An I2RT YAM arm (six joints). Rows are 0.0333 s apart.
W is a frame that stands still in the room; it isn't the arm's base.
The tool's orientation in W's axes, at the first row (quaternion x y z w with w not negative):
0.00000, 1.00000, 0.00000, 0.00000
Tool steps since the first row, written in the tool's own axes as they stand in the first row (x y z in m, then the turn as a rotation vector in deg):
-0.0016, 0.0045, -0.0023, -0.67, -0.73, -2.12
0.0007, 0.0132, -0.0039, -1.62, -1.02, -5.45
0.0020, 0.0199, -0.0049, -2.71, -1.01, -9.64
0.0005, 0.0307, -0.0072, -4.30, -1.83, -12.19
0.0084, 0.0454, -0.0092, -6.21, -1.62, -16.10
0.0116, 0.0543, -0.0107, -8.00, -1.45, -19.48
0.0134, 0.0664, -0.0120, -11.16, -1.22, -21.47
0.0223, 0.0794, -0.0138, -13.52, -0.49, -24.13
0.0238, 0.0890, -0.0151, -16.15, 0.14, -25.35
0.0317, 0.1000, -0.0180, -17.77, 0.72, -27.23
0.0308, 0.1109, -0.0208, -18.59, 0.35, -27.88
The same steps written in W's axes. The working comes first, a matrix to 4 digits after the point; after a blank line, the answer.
The tool's axes in the first row as the columns of a matrix, in W's axes (used below as rounded here):
-1.0000, 0.0000, 0.0000
0.0000, 1.0000, 0.0000
0.0000, 0.0000, -1.0000

0.0016, 0.0045, 0.0023, 0.67, -0.73, 2.12
-0.0007, 0.0132, 0.0039, 1.62, -1.02, 5.45
-0.0020, 0.0199, 0.0049, 2.71, -1.01, 9.64
-0.0005, 0.0307, 0.0072, 4.30, -1.83, 12.19
-0.0084, 0.0454, 0.0092, 6.21, -1.62, 16.10
-0.0116, 0.0543, 0.0107, 8.00, -1.45, 19.48
-0.0134, 0.0664, 0.0120, 11.16, -1.22, 21.47
-0.0223, 0.0794, 0.0138, 13.52, -0.49, 24.13
-0.0238, 0.0890, 0.0151, 16.15, 0.14, 25.35
-0.0317, 0.1000, 0.0180, 17.77, 0.72, 27.23
-0.0308, 0.1109, 0.0208, 18.59, 0.35, 27.88

